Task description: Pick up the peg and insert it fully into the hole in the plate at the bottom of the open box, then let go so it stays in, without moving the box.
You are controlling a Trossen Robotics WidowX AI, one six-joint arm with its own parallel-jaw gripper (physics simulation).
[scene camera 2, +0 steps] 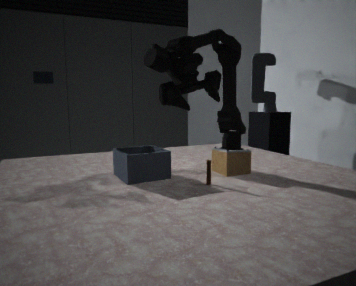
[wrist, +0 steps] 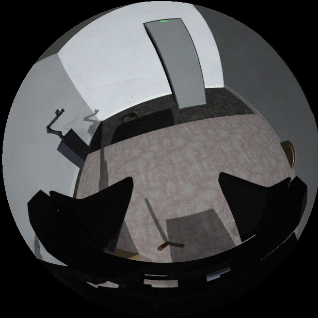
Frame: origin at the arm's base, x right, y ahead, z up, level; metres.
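Seen in the pictures: gripper, fingertip midpoint: (scene camera 2: 204,104); arm's base at its link origin: (scene camera 2: 231,148).
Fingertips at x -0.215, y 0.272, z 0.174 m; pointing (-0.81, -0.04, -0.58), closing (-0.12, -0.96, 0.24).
Note:
Offsets run from my fingertips to a thing's middle. Level surfaces: height alone.
The brown peg {dx +0.112, dy -0.094, dz -0.222 m} (scene camera 2: 208,172) (wrist: 163,246) stands upright on the table, between the box and the arm's base. The open blue-grey box {dx +0.315, dy +0.060, dz -0.213 m} (scene camera 2: 149,167) stands to the left of the peg in the scene view. Its walls hide the plate and the hole. My gripper (scene camera 2: 203,104) (wrist: 177,179) is wide open and empty, high above the table. In the scene view it is well above the peg and up to the right of the box. In the wrist view the peg shows low between the two dark fingers, some way off.
The arm's base stands on a tan block (scene camera 2: 231,162) just right of the peg in the scene view. A dark pedestal (scene camera 2: 269,131) (wrist: 74,148) stands beyond the table {dz -0.262 m} (scene camera 2: 150,235) (wrist: 185,150). Shadows fall around the box and the peg.

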